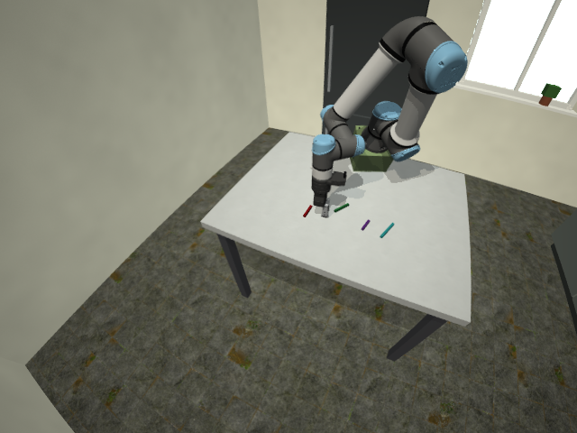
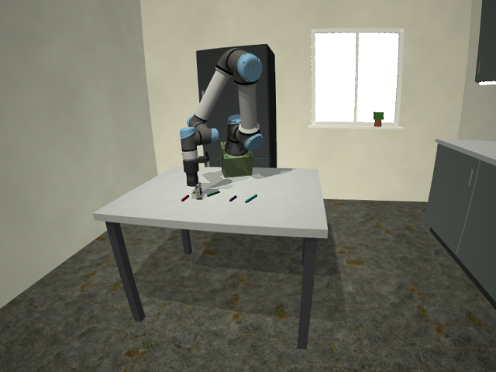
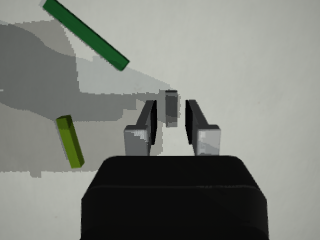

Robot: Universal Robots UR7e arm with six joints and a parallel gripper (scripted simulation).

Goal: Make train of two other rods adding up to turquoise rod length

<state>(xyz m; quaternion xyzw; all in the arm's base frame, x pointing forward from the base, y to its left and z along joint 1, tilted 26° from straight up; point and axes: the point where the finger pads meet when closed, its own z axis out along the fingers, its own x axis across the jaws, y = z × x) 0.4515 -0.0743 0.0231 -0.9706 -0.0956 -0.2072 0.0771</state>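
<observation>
My gripper is now 3 cm above the grey rod. Also, from my hand: lime rod: 8 cm behind, 5 cm to the right, 3 cm below; then green rod: 8 cm behind, 5 cm to the left, 3 cm below; then red rod: 8 cm to the right, 3 cm below, 1 cm ahead.
</observation>
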